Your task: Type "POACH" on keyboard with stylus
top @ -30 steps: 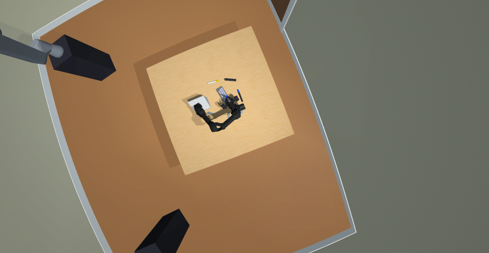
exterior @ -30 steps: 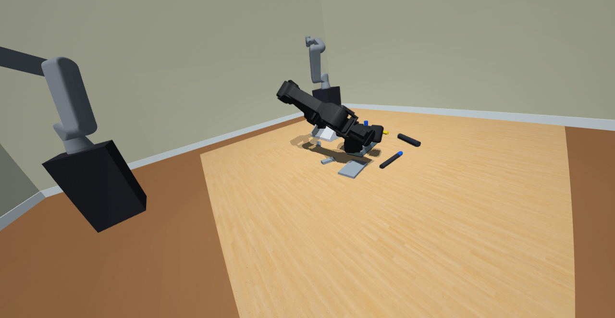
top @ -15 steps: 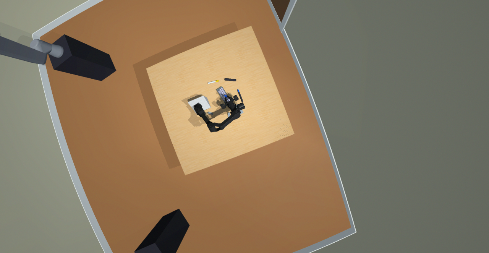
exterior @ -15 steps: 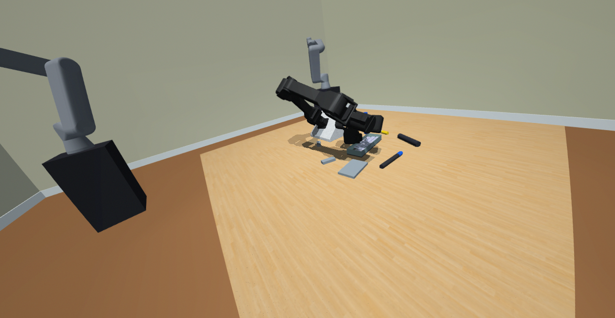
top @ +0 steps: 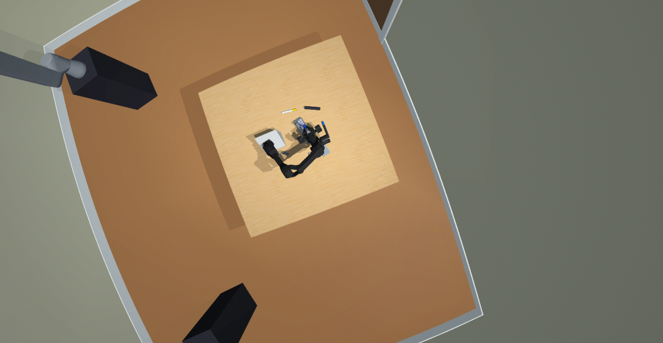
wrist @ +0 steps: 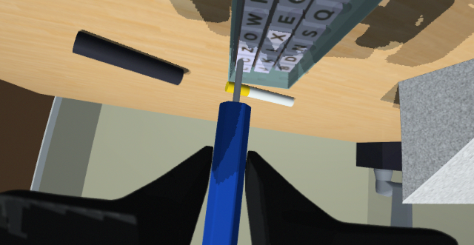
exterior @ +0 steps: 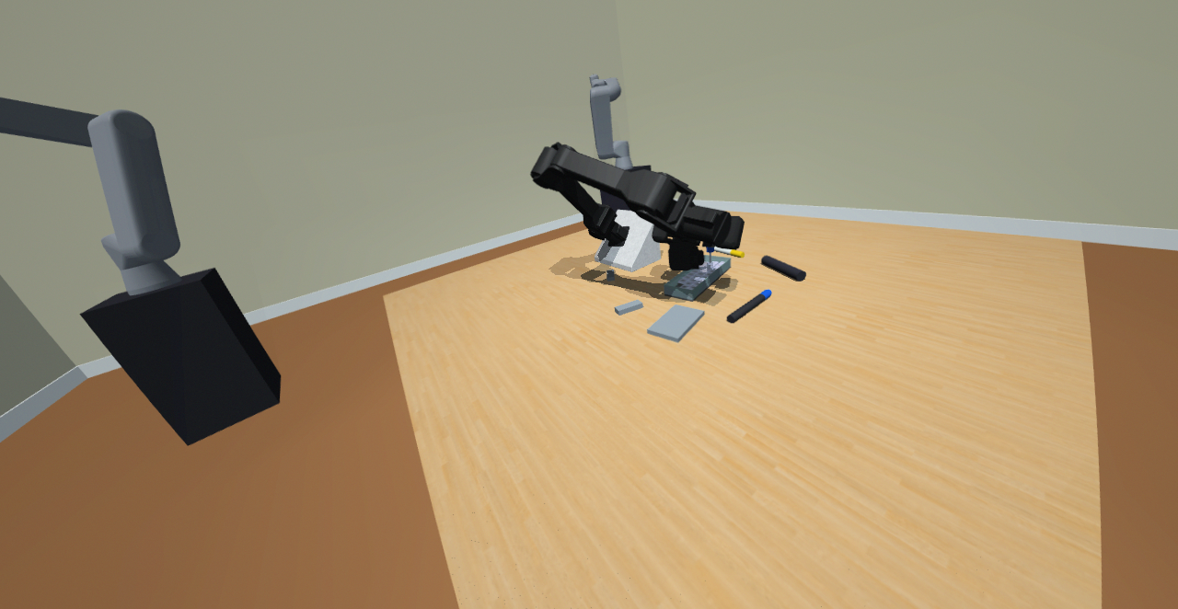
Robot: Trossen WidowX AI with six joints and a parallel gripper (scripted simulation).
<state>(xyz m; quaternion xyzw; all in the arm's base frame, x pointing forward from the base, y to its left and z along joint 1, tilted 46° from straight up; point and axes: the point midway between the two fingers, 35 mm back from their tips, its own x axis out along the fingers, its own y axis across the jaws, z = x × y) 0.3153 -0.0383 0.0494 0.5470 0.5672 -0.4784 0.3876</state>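
Right now the yellow-capped white marker is 190 mm to the left of my gripper tip, 100 mm below it and 40 mm behind it. Round my gripper tip: grey stylus tip 50 mm below; then blue stylus 10 mm below; then blue-tipped black pen 130 mm ahead, 100 mm below, 50 mm to the right.
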